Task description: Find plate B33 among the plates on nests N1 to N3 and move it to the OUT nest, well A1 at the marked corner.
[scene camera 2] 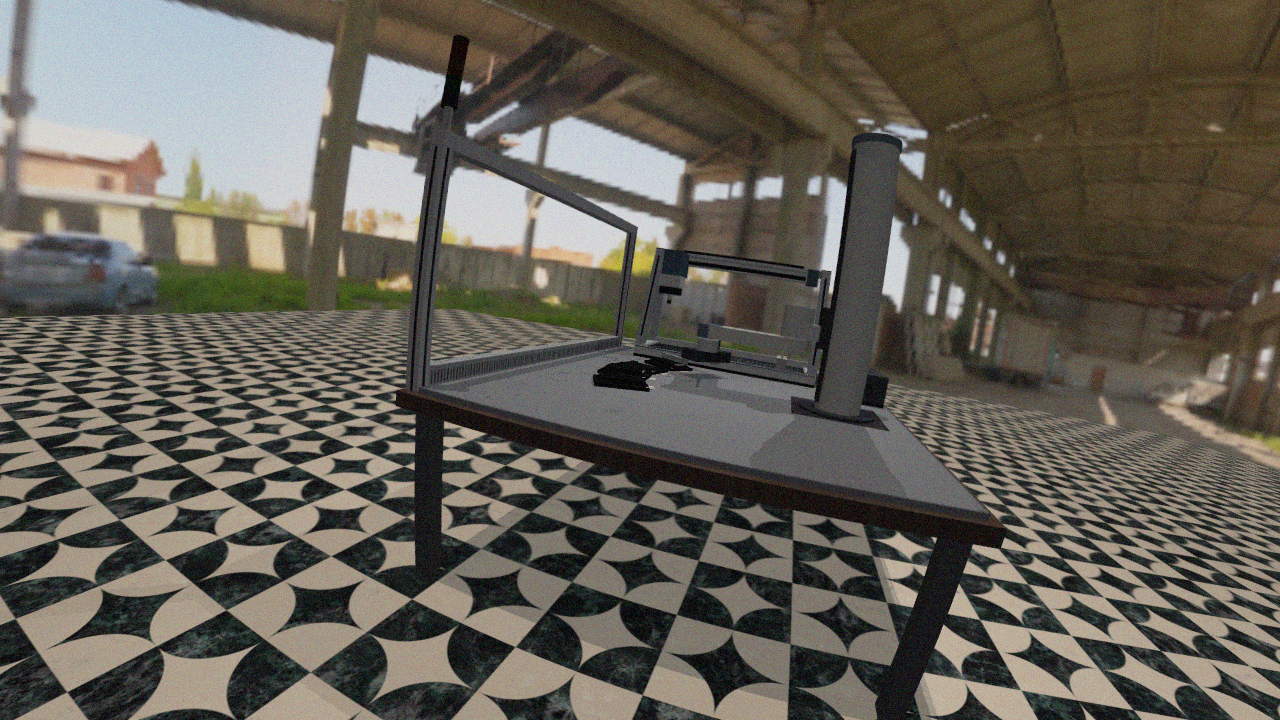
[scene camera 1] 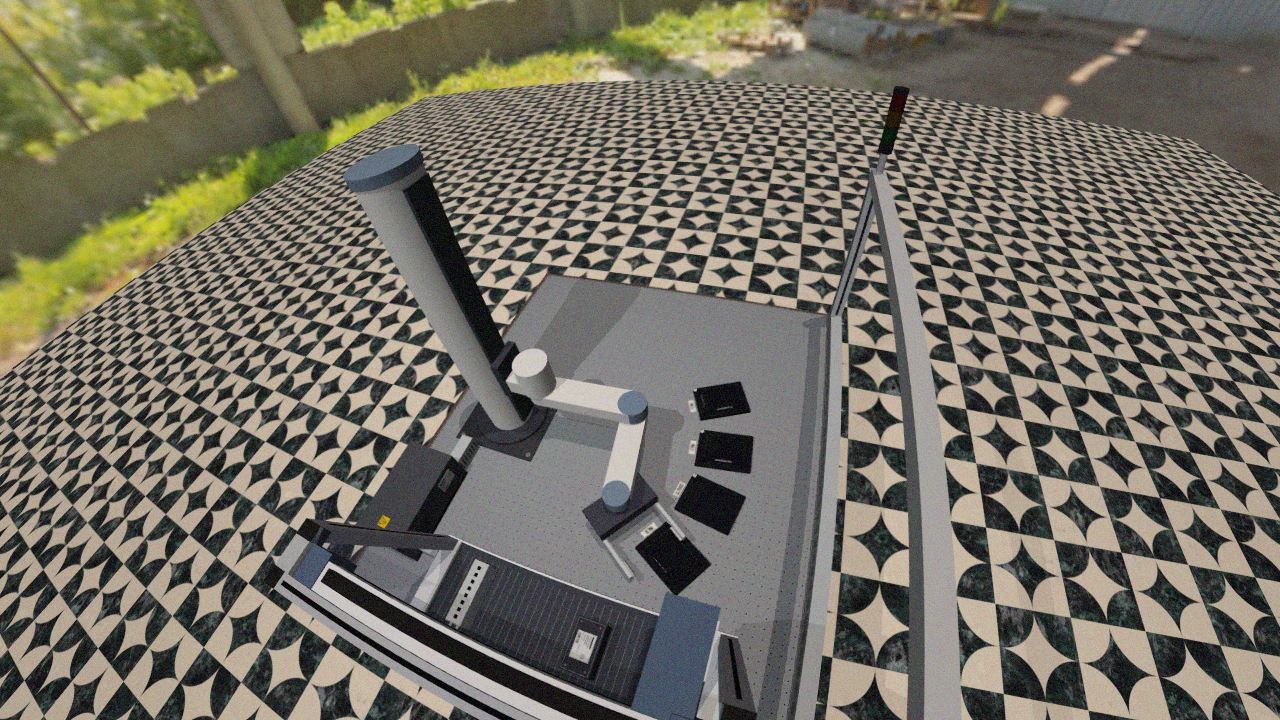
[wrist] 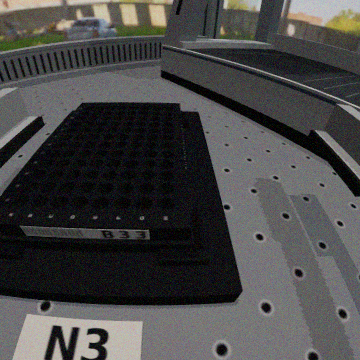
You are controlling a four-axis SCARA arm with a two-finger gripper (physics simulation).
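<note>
Plate B33, a black multiwell plate, lies flat on the black nest base; its end label reads B33. The white N3 label is in front of that base. My gripper is open and empty. Its fingers stand wide apart, and in the wrist view the plate is left of the middle between them. Three more black nests stand in an arc; their labels are unreadable, so I cannot tell which is OUT. The marked A1 corner is not readable.
A low-walled dark bed with a gantry runs along the near side; a small white-labelled item sits on it. A blue block is at its right end. The arm's column and a dark box are left.
</note>
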